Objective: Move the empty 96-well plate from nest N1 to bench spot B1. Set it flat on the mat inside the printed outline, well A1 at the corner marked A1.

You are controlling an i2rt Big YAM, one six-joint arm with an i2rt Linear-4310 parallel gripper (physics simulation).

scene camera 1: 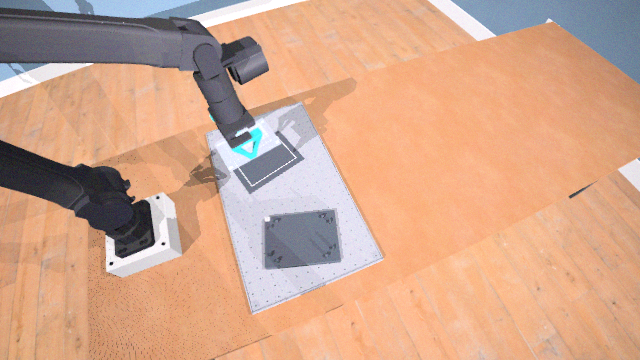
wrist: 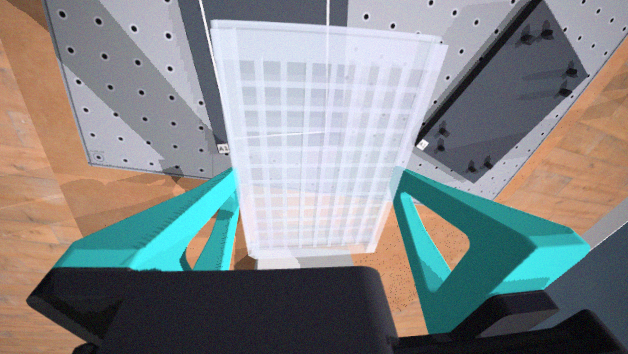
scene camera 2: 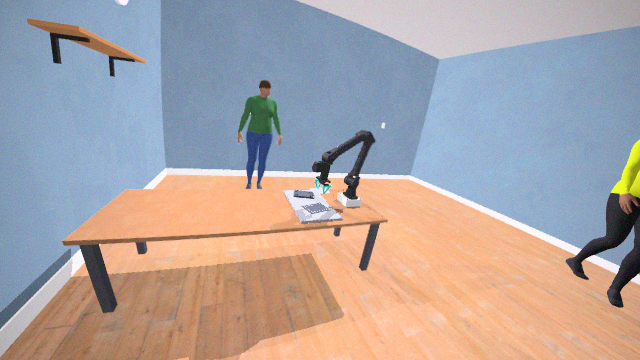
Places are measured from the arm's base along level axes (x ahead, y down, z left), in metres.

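Pixels of known places: gripper, between the fingertips: (scene camera 1: 245, 145) (wrist: 317, 175) (scene camera 2: 320, 191); arm's base, origin of its link: (scene camera 1: 135, 229) (scene camera 2: 350, 196).
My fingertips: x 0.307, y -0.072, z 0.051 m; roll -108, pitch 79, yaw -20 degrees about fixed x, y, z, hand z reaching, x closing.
Observation:
For each thing: its top centre in the pictures, then the offset to it from my fingertips. "pt": a spot on its surface instead. Level surfaces: height alone.
- clear 96-well plate, centre of its top: (wrist: 323, 184) (scene camera 1: 245, 140) (scene camera 2: 320, 189) dx +0.006, dy -0.015, dz +0.001 m
- B1's dark mat, height of its surface: dy +0.116 m
- mat's A1 label, a spot on its surface: (wrist: 223, 148) pt dx -0.058, dy +0.116, dz +0.068 m
- Nest N1, centre of its top: (wrist: 510, 114) (scene camera 1: 300, 236) (scene camera 2: 304, 192) dx +0.038, dy +0.096, dz -0.215 m
- wooden table, height of its surface: dy +0.131 m
My gripper (scene camera 1: 242, 144) (scene camera 2: 322, 186) (wrist: 317, 175) is shut on the clear 96-well plate (scene camera 1: 269, 132) (wrist: 320, 125), its teal fingers on the plate's two long sides. The plate is held up above the board. In scene camera 1 it overlaps the upper-left part of B1's dark mat (scene camera 1: 270, 167) (scene camera 2: 316, 208) (wrist: 192, 30); the lower-right part of the white outline shows uncovered. The mat's A1 label (wrist: 223, 148) shows just left of the plate. Nest N1 (scene camera 1: 302, 242) (scene camera 2: 303, 194) (wrist: 505, 90) is an empty dark base with small corner posts. The plate's own A1 mark cannot be made out.
A grey perforated board (scene camera 1: 245, 250) (scene camera 2: 296, 205) (wrist: 120, 115) bears the mat and nest on the wooden table (scene camera 1: 450, 150) (scene camera 2: 200, 215). The arm's white base block (scene camera 1: 172, 235) (scene camera 2: 349, 201) stands beside the board. A person in green (scene camera 2: 261, 115) stands behind the table.

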